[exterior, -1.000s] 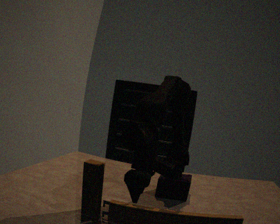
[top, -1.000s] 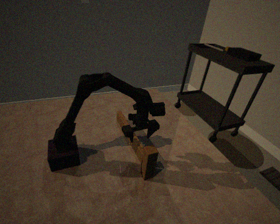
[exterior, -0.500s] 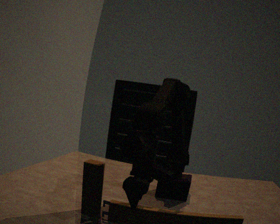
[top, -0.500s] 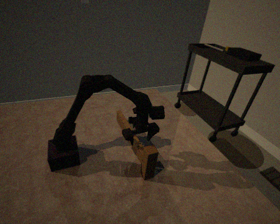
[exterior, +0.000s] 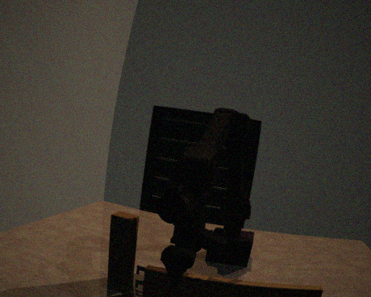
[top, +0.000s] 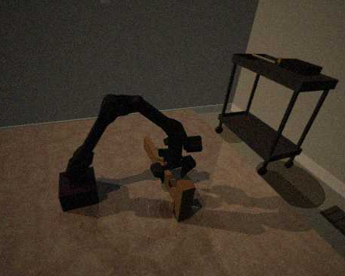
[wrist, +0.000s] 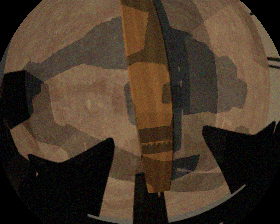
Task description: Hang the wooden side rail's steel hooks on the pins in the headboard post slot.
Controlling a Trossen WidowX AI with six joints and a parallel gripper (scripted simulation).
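Now: gripper tip 20 mm past the headboard post, 140 mm to the left of it and 30 mm below it.
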